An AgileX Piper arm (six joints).
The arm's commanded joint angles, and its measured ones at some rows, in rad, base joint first. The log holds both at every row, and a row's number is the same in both.
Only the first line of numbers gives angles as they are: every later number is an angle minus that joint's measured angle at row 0.
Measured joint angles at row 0:
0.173 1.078 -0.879 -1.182 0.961 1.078
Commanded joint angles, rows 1 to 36:
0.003 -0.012 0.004 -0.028 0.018 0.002
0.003 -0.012 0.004 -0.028 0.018 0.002
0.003 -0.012 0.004 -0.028 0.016 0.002
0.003 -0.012 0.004 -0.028 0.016 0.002
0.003 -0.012 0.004 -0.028 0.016 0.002
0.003 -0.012 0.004 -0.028 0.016 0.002
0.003 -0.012 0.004 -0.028 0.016 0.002
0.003 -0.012 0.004 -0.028 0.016 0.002
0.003 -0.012 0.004 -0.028 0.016 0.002
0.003 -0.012 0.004 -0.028 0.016 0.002
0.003 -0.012 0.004 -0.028 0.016 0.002
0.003 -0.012 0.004 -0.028 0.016 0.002
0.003 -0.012 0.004 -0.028 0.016 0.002
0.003 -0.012 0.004 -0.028 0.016 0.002
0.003 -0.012 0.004 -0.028 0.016 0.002
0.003 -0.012 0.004 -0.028 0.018 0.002
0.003 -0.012 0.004 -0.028 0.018 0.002
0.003 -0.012 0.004 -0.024 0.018 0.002
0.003 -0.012 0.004 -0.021 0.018 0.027
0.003 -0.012 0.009 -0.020 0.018 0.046
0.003 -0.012 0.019 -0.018 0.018 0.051
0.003 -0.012 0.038 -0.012 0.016 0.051
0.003 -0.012 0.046 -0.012 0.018 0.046
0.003 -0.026 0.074 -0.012 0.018 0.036
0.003 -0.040 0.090 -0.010 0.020 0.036
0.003 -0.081 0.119 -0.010 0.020 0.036
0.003 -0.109 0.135 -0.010 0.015 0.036
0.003 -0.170 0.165 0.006 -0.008 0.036
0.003 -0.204 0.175 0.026 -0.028 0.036
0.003 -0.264 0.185 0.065 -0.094 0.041
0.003 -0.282 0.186 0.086 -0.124 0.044
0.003 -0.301 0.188 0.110 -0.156 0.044
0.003 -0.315 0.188 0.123 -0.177 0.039
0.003 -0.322 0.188 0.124 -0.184 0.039
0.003 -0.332 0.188 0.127 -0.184 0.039
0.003 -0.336 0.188 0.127 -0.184 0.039
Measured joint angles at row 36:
0.000 -0.303 0.181 0.121 -0.156 0.039
